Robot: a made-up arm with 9 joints. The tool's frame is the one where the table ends. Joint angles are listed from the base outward.
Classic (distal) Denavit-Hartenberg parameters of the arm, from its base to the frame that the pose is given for. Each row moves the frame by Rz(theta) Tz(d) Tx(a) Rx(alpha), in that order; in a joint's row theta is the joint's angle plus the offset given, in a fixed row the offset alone. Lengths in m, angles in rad.
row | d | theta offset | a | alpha
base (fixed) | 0.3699 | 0 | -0.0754 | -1.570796
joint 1 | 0.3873 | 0.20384 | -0.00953 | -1.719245
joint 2 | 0.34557 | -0.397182 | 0.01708 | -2.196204
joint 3 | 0.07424 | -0.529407 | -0.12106 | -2.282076
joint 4 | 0.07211 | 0.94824 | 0.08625 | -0.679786
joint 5 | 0.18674 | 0 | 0.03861 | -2.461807
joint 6 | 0.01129 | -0.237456 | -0.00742 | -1.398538
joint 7 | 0.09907 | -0.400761 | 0.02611 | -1.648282
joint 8 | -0.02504 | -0.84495 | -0.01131 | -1.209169
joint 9 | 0.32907 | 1.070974 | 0.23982 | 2.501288
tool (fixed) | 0.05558 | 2.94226 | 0 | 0
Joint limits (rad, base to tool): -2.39..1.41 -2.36..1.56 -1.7..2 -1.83..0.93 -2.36..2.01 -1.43..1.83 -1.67..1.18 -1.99..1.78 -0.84..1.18
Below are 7 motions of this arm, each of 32 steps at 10 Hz.
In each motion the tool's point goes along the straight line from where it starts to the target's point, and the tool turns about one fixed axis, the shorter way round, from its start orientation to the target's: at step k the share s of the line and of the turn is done. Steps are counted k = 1, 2, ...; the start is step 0. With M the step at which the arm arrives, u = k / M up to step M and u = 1 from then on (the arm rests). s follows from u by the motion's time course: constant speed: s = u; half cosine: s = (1 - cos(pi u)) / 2; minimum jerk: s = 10 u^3 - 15 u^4 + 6 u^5.
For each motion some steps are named. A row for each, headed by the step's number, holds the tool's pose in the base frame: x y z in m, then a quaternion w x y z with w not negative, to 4 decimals.
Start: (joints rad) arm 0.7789 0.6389 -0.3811 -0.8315 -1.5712 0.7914 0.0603 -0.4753 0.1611
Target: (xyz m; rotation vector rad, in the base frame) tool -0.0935 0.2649 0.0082 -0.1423 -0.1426 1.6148
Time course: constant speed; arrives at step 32
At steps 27, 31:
27: -0.0800 0.2608 0.0354 0.6864 -0.0988 -0.0983 0.7137
31: -0.0908 0.2641 0.0136 0.6869 -0.0706 -0.0706 0.7199

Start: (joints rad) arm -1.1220 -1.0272 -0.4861 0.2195 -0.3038 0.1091 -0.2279 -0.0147 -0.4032
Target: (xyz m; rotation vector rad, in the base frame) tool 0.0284 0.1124 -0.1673 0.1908 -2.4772 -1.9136
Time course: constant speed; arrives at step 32
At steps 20, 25, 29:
20: 0.1233 0.1041 -0.1483 0.1694 -0.0581 0.7214 0.6689
25: 0.0838 0.1076 -0.1562 0.0981 -0.0595 0.7534 0.6474
29: 0.0521 0.1103 -0.1625 0.0405 -0.0604 0.7755 0.6271

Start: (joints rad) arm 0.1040 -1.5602 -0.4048 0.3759 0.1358 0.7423 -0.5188 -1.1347 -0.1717
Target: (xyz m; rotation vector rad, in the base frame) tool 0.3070 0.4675 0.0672 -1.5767 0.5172 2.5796
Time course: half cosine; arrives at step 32
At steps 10, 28, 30, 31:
10: 0.0335 0.4356 -0.0233 0.1295 0.3408 -0.3061 -0.8794
28: 0.2936 0.4659 0.0628 0.0290 -0.5061 0.1756 0.8439
30: 0.3036 0.4671 0.0661 0.0351 -0.5118 0.1703 0.8413
31: 0.3062 0.4674 0.0669 0.0367 -0.5132 0.1690 0.8407

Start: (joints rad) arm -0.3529 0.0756 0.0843 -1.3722 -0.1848 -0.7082 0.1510 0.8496 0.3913
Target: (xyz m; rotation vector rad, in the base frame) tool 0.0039 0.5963 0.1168 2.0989 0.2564 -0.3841
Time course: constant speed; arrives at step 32
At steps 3, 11, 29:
3: -0.0831 0.3729 -0.1683 0.6436 0.5558 0.2942 0.4363
11: -0.0591 0.4346 -0.0896 0.6294 0.6778 0.2539 0.2828
29: -0.0051 0.5732 0.0873 0.5074 0.8468 0.1290 -0.0941

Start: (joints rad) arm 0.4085 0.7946 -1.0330 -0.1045 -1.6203 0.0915 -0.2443 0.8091 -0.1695
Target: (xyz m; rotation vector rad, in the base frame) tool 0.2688 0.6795 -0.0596 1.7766 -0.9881 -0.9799
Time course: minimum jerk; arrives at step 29
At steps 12, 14, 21, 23, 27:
12: -0.1486 0.5590 -0.1807 0.7131 0.6897 -0.0967 -0.0806
14: -0.0686 0.5821 -0.1575 0.6716 0.7091 -0.1587 -0.1448
21: 0.1847 0.6552 -0.0840 0.4979 0.7230 -0.3417 -0.3356
23: 0.2286 0.6679 -0.0712 0.4621 0.7180 -0.3704 -0.3658
27: 0.2669 0.6790 -0.0601 0.4297 0.7118 -0.3945 -0.3912

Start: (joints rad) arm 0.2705 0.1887 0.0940 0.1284 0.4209 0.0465 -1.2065 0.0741 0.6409
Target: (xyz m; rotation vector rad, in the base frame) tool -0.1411 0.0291 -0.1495 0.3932 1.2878 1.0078
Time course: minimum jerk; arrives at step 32
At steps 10, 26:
10: -0.3473 0.3028 0.3240 0.5329 -0.0561 0.8419 -0.0639
26: -0.1534 0.0454 -0.1213 0.6663 0.1617 0.5949 0.4194

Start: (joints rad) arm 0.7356 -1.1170 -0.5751 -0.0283 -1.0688 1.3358 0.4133 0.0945 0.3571
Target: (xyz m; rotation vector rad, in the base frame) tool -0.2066 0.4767 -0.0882 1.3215 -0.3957 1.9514
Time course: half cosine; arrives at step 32
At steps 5, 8, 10, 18, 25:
5: -0.4322 0.5698 0.0633 0.3439 0.6451 -0.1080 0.6737
8: -0.4112 0.5611 0.0493 0.3465 0.6337 -0.1124 0.6825
10: -0.3930 0.5536 0.0371 0.3486 0.6236 -0.1162 0.6900
18: -0.3031 0.5165 -0.0234 0.3584 0.5722 -0.1348 0.7252
25: -0.2338 0.4879 -0.0699 0.3648 0.5310 -0.1487 0.7502

